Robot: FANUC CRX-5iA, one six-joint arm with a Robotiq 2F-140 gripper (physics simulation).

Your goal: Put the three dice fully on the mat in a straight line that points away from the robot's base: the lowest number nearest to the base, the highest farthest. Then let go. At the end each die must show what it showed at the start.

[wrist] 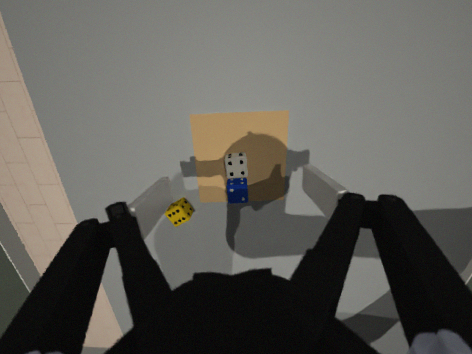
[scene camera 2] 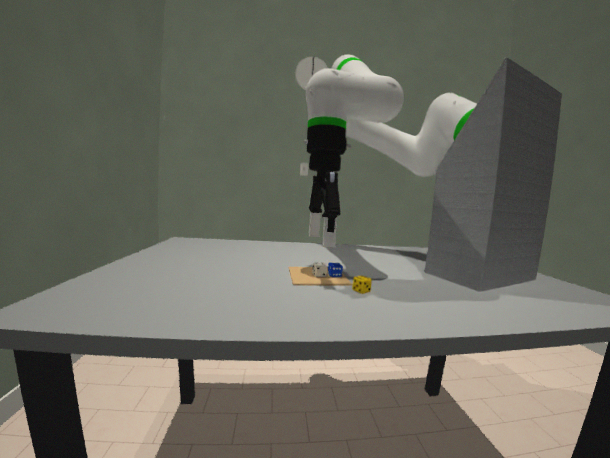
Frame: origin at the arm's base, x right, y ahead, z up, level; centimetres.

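Seen in the pictures: gripper, fingertip midpoint: (wrist: 235,182) (scene camera 2: 320,241); arm's base at its link origin: (scene camera 2: 493,139).
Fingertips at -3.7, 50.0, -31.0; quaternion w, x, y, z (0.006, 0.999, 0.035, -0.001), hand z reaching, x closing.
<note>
Offsets run from my fingertips to a thing's top centre, as dx, dy, dz. Level surfaces: height alone.
The tan mat @[+0.6, +0.0, -8.9] (scene camera 2: 303,280) (wrist: 212,130) lies flat on the table. A white die @[+0.0, -0.2, -5.9] (scene camera 2: 320,270) (wrist: 236,166) rests on it with four pips on top. A blue die @[+0.1, -4.3, -5.9] (scene camera 2: 335,270) (wrist: 237,192) stands right beside it on the base side, at the mat's base-side edge, with two pips on top. The wrist view does not show clearly whether it is fully on the mat. A yellow die @[-9.6, -8.2, -6.3] (scene camera 2: 362,284) (wrist: 180,212) sits on the table off the mat's corner, turned at an angle; its top number is hard to tell. My gripper (scene camera 2: 321,240) (wrist: 235,182) is open and empty, above the white die.
A tall grey block (scene camera 2: 465,200) stands on the table @[dz -9.3] (scene camera 2: 200,310) at the right of the scene view, partly hiding the arm. The table's edge and the tiled floor (wrist: 30,165) show at the left of the wrist view.
</note>
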